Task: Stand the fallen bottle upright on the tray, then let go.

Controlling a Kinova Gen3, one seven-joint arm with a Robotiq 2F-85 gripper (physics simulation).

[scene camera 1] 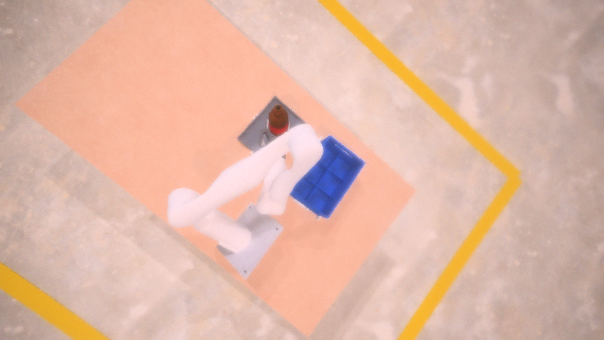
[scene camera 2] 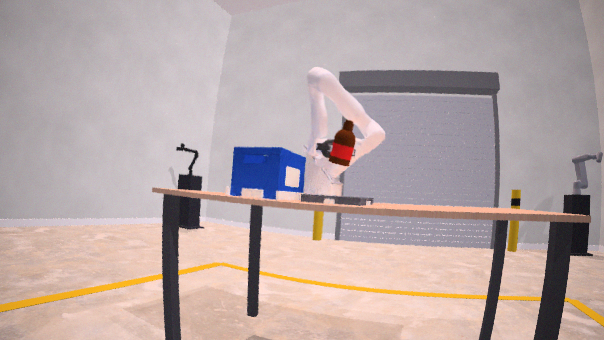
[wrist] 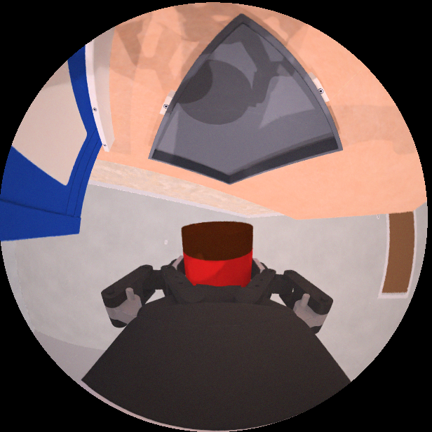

I see my gripper (wrist: 217, 265) and a brown bottle (scene camera 2: 344, 141).
The brown bottle is seen too in the wrist view (wrist: 219, 253).
